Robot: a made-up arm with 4 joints.
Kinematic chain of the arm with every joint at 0, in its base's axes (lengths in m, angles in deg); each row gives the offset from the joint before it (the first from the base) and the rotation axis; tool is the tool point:
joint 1: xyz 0 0 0.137 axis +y
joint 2: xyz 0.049 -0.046 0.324 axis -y
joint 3: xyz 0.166 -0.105 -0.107 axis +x
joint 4: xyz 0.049 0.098 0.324 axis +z
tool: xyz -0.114 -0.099 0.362
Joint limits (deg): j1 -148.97..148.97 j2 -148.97..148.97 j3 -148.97..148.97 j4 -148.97..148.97
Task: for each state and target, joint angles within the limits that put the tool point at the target. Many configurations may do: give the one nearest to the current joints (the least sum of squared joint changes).
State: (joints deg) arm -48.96 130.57 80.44 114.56
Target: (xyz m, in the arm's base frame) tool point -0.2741 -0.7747 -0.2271
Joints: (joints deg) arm -99.82 148.97 63.99 89.79
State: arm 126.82 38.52 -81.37 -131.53
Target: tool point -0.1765 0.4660 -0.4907
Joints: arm 129.68 58.15 -102.39 -139.89
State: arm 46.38 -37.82 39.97 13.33
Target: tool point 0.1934 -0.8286 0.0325
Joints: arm 75.25 -61.71 75.80 40.28
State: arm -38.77 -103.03 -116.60 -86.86
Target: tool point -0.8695 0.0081 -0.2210
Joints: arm -61.59 -118.73 -148.97 -99.67
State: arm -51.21 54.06 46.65 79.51
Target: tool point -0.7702 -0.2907 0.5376
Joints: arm -36.12 69.60 8.29 71.81
